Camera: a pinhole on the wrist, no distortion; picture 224 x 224 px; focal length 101.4 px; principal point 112.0 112.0 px. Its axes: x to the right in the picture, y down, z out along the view. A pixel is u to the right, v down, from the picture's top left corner.
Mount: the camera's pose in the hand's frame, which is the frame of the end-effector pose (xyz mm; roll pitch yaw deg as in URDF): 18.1 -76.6 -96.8 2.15 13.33 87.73
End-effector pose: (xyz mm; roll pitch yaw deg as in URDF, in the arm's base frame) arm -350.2 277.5 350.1 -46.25 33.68 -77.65
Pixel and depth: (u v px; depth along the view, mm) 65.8 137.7 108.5
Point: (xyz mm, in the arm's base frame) -392.8 224.8 424.9
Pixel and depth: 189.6 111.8 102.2
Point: -344.3 272.0 313.0
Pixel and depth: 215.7 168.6 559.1
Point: 230.3 740.6 299.9
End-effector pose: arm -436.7 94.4 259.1 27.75 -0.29 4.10
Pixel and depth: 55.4 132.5 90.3
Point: -427.6 1.2 213.6
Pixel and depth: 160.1 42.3 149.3
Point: -307.4 109.5 294.8
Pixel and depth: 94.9 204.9 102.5
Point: -503.4 26.8 237.4
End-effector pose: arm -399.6 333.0 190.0 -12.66 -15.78 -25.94
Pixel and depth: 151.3 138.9 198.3
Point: -408.2 406.6 249.6
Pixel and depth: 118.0 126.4 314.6
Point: -431.2 415.6 377.5
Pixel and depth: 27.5 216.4 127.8
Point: -573.6 274.6 243.6
